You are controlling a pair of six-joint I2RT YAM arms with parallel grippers.
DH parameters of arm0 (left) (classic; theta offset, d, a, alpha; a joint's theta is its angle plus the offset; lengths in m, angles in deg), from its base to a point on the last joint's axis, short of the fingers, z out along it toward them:
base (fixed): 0 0 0 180
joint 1: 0 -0.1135 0.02 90
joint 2: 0 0 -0.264 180
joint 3: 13.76 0 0.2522 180
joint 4: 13.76 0 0.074 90
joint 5: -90 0 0 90
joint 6: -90 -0.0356 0 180
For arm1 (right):
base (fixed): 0 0 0 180
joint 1: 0 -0.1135 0.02 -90
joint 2: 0 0 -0.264 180
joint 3: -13.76 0 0.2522 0
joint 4: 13.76 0 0.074 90
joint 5: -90 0 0 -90
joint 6: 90 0.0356 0 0
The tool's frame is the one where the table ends.
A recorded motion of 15 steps. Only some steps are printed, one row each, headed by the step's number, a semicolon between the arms.
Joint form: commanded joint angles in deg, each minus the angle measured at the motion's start. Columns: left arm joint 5, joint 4, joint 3, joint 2, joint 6, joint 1; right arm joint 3, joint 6, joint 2, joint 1, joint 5, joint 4.
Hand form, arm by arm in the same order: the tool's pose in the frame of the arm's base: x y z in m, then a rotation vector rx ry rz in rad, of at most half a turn. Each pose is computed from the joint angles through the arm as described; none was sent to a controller.
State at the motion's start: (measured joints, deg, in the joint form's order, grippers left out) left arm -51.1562 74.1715 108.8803 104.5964 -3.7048 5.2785; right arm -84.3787 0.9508 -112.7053 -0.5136 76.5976 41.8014
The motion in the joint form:
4: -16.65 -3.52 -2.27 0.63 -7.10 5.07; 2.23 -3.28 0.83 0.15 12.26 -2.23
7: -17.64 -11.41 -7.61 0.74 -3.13 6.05; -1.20 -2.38 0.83 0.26 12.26 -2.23
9: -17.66 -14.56 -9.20 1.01 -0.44 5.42; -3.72 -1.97 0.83 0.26 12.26 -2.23
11: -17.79 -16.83 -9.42 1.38 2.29 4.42; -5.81 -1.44 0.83 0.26 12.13 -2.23
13: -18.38 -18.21 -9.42 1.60 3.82 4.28; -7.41 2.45 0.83 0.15 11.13 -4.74
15: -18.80 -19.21 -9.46 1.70 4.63 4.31; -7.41 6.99 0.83 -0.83 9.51 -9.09
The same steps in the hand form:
4: 0.3519 -0.0978 0.3523 0.7134 2.2509 -1.5733; 0.3870 0.0380 0.2192 -0.4110 2.0204 1.9828
7: 0.3588 -0.1057 0.3307 0.6908 2.2494 -1.6129; 0.3949 0.0373 0.2356 -0.4482 1.9929 1.9553
9: 0.3641 -0.1026 0.3231 0.6428 2.2616 -1.6191; 0.4001 0.0374 0.2479 -0.4806 1.9701 1.9332
11: 0.3700 -0.0969 0.3212 0.5907 2.2655 -1.6221; 0.4040 0.0374 0.2581 -0.5034 1.9550 1.9142
13: 0.3727 -0.0966 0.3210 0.5753 2.2582 -1.6366; 0.4097 0.0382 0.2673 -0.5012 1.9661 1.8941
15: 0.3742 -0.0971 0.3211 0.5728 2.2496 -1.6455; 0.4143 0.0452 0.2698 -0.5017 1.9892 1.8757

